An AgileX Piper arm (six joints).
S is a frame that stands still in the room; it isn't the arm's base.
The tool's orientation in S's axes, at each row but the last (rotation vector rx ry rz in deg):
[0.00 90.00 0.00]
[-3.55 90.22 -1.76]
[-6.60 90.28 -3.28]
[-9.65 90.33 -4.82]
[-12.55 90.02 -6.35]
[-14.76 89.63 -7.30]
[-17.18 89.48 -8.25]
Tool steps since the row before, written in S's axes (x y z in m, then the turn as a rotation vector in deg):
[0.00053 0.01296 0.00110 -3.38 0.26 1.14]
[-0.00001 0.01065 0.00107 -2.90 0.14 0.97]
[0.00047 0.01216 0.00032 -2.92 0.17 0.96]
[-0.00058 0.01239 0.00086 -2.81 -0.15 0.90]
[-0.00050 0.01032 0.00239 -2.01 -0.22 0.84]
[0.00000 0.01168 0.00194 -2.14 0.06 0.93]
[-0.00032 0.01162 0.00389 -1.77 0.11 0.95]
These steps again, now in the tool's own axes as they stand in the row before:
[-0.00110 0.01296 0.00053 -1.14 0.26 -3.38]
[-0.00170 0.01057 0.00019 -0.97 0.14 -2.90]
[-0.00165 0.01203 0.00091 -0.96 0.17 -2.92]
[-0.00283 0.01211 0.00006 -0.85 -0.14 -2.83]
[-0.00449 0.00961 0.00016 -0.78 -0.25 -2.03]
[-0.00471 0.01082 0.00093 -0.93 0.01 -2.14]
[-0.00698 0.01005 0.00074 -0.96 0.01 -1.77]

